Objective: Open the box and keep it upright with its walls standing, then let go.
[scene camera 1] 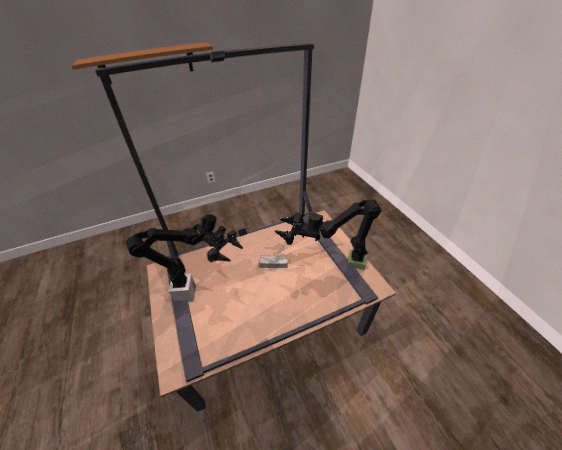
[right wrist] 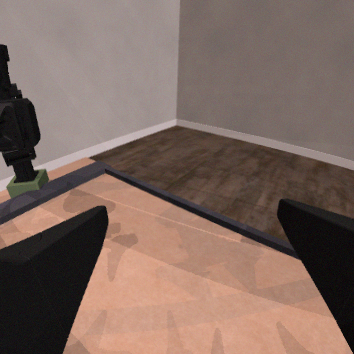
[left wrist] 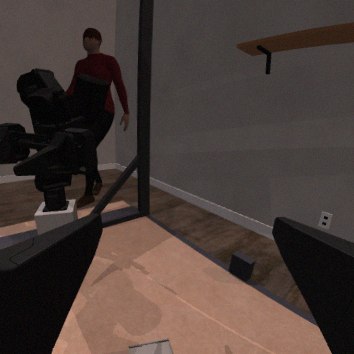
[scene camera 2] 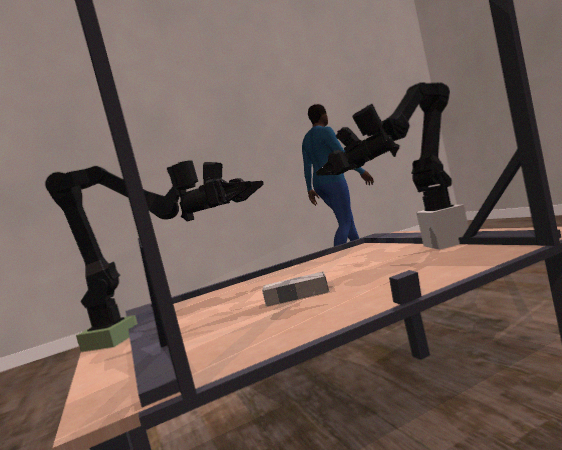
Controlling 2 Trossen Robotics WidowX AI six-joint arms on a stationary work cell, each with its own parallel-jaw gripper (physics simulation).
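Pixels of known places: left gripper, between the fingertips: [scene camera 1: 277, 225] [left wrist: 189, 224] [scene camera 2: 257, 182]; right gripper, between the fingertips: [scene camera 1: 236, 254] [right wrist: 193, 210] [scene camera 2: 323, 172]; left arm's base, origin of its link: [scene camera 1: 357, 257] [right wrist: 26, 176] [scene camera 2: 106, 324]; right arm's base, origin of its link: [scene camera 1: 180, 282] [left wrist: 56, 206] [scene camera 2: 439, 208].
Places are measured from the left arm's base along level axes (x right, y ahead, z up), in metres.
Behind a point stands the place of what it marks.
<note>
A small, low grey box [scene camera 1: 273, 261] @[x -0.151, y 0.463, z -0.001 m] [scene camera 2: 295, 289] @[x -0.104, y 0.476, z -0.018 m] lies lengthwise on the table, with a pale top and darker sides; no raised walls can be made out. Its pale far edge shows at the bottom of the left wrist view [left wrist: 151, 348] @[x -0.148, y 0.535, z -0.002 m]. It does not show in the right wrist view. My left gripper [scene camera 1: 278, 225] @[x -0.117, y 0.442, z 0.258 m] [scene camera 2: 260, 184] @[x -0.117, y 0.442, z 0.258 m] [left wrist: 189, 224] @[x -0.117, y 0.442, z 0.258 m] is open and empty, above the table and behind the box in scene camera 1. My right gripper [scene camera 1: 236, 254] @[x -0.351, y 0.570, z 0.254 m] [scene camera 2: 320, 171] @[x -0.351, y 0.570, z 0.254 m] [right wrist: 193, 210] @[x -0.351, y 0.570, z 0.254 m] is open and empty, above the table to the left of the box in scene camera 1.
The wooden table [scene camera 1: 225, 330] @[x -0.588, y 0.577, z -0.044 m] [scene camera 2: 225, 350] @[x 0.165, y 0.397, z -0.044 m] has dark rails along its edges. A dark upright post [scene camera 1: 305, 130] @[x 0.292, y 0.392, z 0.592 m] [scene camera 2: 120, 125] @[x 0.325, y 0.412, z 0.359 m] is part of the overhead frame. A small dark block [scene camera 2: 405, 287] @[x 0.063, y 0.735, z -0.009 m] [left wrist: 241, 266] @[x 0.044, y 0.723, z -0.005 m] sits on the rail. A person [scene camera 2: 322, 155] stands beyond the table.
</note>
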